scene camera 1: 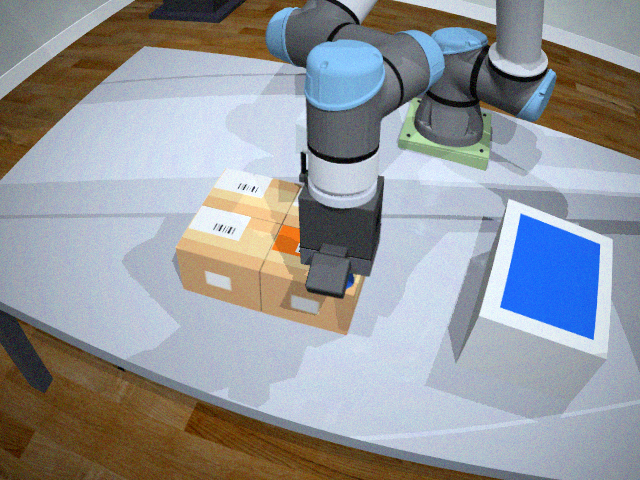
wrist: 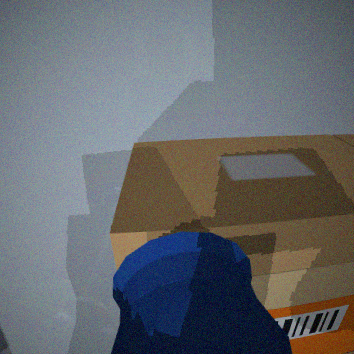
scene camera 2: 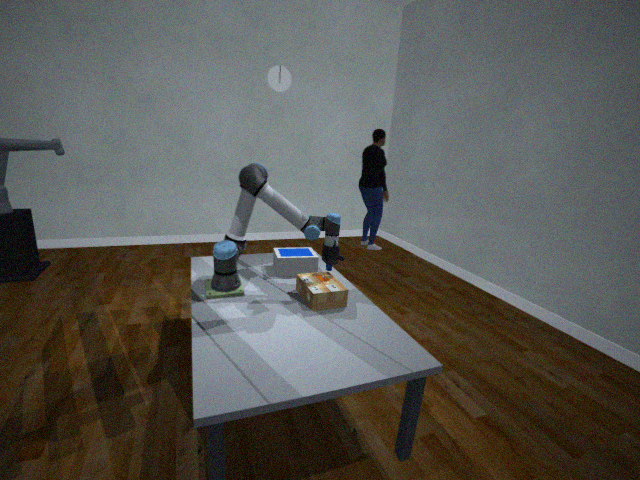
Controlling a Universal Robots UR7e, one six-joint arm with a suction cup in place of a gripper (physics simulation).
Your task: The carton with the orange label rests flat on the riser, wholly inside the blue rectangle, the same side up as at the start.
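Note:
A white riser (scene camera 2: pixel 287 262) rests on the table. White riser out of frame in the wrist view. My suction cup (wrist: pixel 186 285) holds nothing.

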